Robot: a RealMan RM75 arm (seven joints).
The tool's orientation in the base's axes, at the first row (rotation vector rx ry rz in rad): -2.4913, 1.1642, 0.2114
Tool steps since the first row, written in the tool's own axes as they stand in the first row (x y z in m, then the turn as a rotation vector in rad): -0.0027, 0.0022, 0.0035, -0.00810, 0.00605, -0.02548; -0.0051, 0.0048, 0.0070, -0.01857, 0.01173, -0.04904; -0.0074, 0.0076, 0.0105, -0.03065, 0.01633, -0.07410; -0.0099, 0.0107, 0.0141, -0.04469, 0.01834, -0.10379; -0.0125, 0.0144, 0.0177, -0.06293, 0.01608, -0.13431; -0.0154, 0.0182, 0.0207, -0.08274, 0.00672, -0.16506; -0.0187, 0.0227, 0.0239, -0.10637, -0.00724, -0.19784; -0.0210, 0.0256, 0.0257, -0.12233, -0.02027, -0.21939
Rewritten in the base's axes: -0.0033, 0.0020, -0.0030, -0.01047, -0.00801, 0.02403; -0.0068, 0.0036, -0.0062, -0.02214, -0.01337, 0.04710; -0.0103, 0.0050, -0.0096, -0.03406, -0.01756, 0.07231; -0.0142, 0.0064, -0.0130, -0.04539, -0.02071, 0.10304; -0.0186, 0.0075, -0.0165, -0.05618, -0.01873, 0.13693; -0.0233, 0.0085, -0.0195, -0.06257, -0.01159, 0.17346; -0.0288, 0.0095, -0.0227, -0.06796, 0.00013, 0.21422; -0.0325, 0.0102, -0.0245, -0.06884, 0.01038, 0.24220
